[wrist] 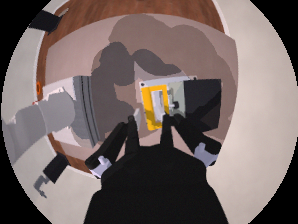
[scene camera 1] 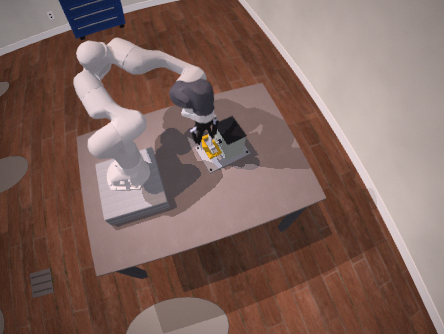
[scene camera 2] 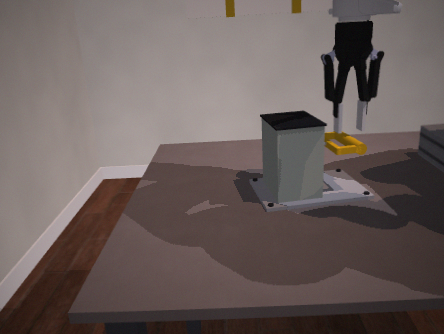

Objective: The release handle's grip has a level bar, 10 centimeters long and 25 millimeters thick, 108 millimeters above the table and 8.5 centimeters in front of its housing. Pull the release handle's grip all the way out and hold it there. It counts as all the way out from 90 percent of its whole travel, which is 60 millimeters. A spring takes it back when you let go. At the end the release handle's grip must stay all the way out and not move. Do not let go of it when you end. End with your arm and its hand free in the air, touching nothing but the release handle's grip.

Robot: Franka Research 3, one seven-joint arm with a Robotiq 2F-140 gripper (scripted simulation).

Path:
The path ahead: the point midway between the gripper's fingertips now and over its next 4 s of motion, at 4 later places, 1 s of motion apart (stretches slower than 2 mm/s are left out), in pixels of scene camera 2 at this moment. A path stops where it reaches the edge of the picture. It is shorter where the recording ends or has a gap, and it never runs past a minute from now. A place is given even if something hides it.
My gripper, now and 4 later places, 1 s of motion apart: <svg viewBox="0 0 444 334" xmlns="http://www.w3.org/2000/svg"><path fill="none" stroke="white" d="M349 130L349 142L348 154L358 153L368 152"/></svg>

